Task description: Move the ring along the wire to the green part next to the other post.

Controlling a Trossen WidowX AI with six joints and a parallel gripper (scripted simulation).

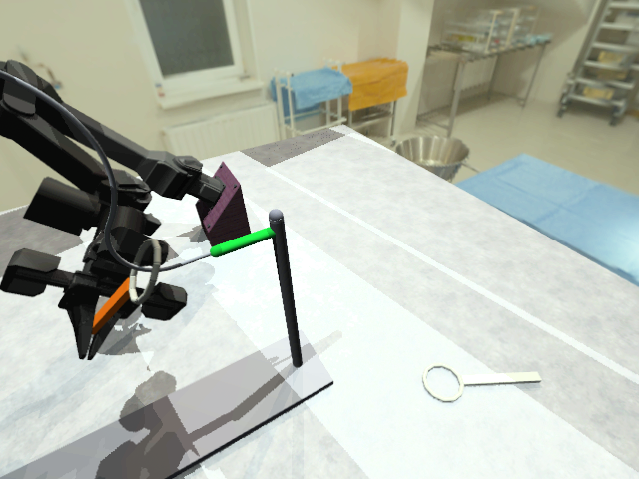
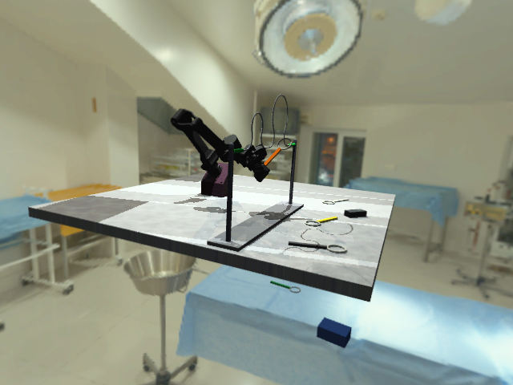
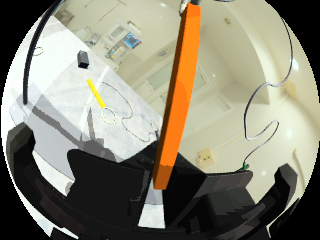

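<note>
The ring with orange handle lies 10 mm ahead of my gripper tip, 70 mm to the left of it and 70 mm above it. Also, from my gripper tip: black block: 330 mm ahead, 220 mm to the left, 180 mm below.
</note>
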